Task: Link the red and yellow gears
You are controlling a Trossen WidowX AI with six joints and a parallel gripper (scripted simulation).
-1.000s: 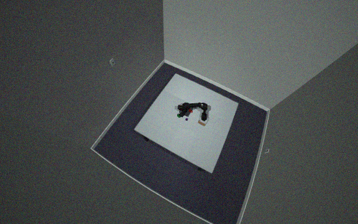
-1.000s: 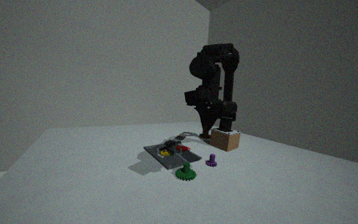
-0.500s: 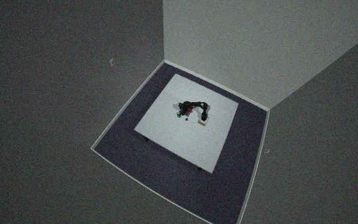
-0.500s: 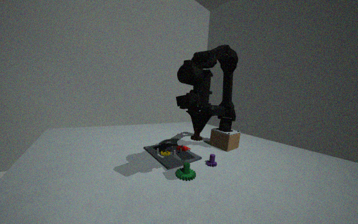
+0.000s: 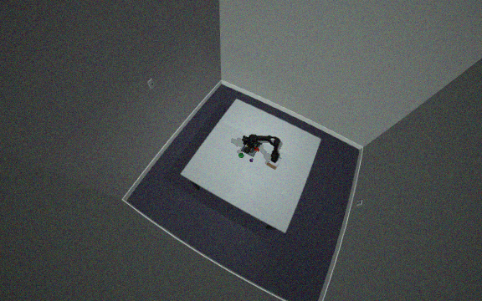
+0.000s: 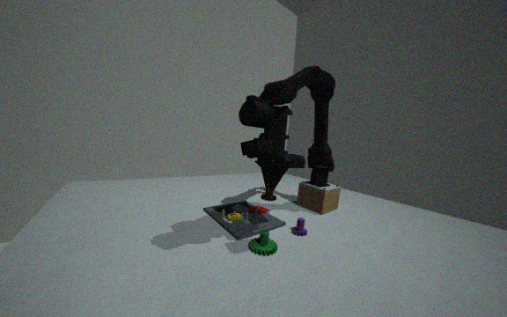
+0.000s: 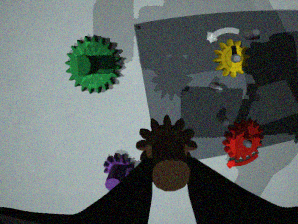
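Right now the red gear is 10 cm to the right of my gripper tip, 10 cm below it and 4 cm behind it. Also, from my gripper tip: yellow gear: 10 cm below, 8 cm to the right, 6 cm ahead; then purple gear: 10 cm below, 8 cm behind, 6 cm to the left; then green gear: 10 cm below, 8 cm to the left, 6 cm ahead.
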